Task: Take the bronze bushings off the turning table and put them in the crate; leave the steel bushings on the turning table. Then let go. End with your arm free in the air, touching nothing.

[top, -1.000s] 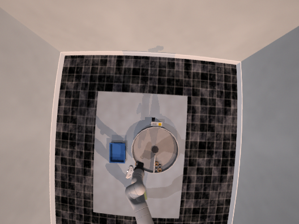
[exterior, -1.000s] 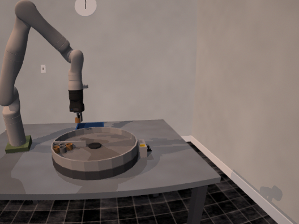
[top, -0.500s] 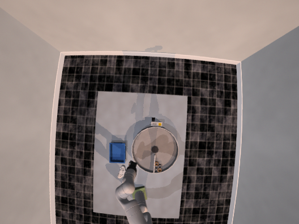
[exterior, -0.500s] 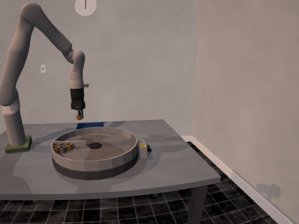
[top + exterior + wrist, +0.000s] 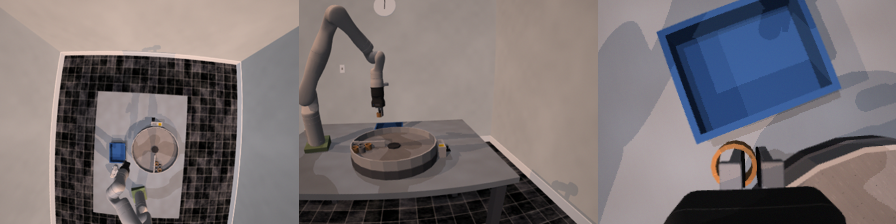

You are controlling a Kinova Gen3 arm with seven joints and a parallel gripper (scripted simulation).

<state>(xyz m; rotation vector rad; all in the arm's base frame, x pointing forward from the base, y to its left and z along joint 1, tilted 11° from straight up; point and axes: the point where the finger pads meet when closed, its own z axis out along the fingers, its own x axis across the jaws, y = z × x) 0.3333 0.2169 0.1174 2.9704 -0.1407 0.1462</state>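
Right now the blue crate is 1 cm ahead of my hand, 10 cm to the left of it and 14 cm below it. From my hand the other things lie so: round turning table 14 cm ahead, 23 cm to the right, 11 cm below.
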